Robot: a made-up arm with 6 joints.
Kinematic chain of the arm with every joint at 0, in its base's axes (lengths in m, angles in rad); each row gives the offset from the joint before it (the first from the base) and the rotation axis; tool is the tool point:
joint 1: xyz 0 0 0.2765 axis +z
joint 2: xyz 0 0 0 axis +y
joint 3: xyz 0 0 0.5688 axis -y
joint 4: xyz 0 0 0 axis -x
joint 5: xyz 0.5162 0 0 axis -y
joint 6: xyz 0 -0.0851 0 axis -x
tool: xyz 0 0 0
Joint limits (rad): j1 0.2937..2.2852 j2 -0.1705..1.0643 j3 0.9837..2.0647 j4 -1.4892..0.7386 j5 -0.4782..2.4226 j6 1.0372..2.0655
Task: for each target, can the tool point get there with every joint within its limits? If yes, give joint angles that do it. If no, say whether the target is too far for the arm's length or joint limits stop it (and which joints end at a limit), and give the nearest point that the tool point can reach.
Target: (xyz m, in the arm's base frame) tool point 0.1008 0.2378 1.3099
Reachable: yes | joints 1.3471 0.0329 1.2732 -1.0057 0.0933 1.5588
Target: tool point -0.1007 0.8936 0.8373
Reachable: yes | joints 1.7671 0.7895 1.1801 -0.4796 2.1902 1.5792
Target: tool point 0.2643 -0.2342 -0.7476
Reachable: no: joint limits stop it (at a limit: joint 1, joint 2, joint 3) | nearest point 0.9677 0.2729 0.4282 | short by 1.461 m
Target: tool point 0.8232 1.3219 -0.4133
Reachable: no: too far | nearest point 0.5313 0.8532 0.4263 | short by 1.005 m
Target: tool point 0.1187 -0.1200 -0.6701
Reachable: no: joint limits stop it (at a limit: joint 1, joint 2, joint 3) | nearest point 0.9650 0.2813 0.4266 | short by 1.442 m
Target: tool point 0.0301 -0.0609 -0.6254
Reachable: no: joint limits stop it (at a limit: joint 1, joint 2, joint 3, joint 4) | nearest point 0.9641 0.2843 0.4263 | short by 1.448 m
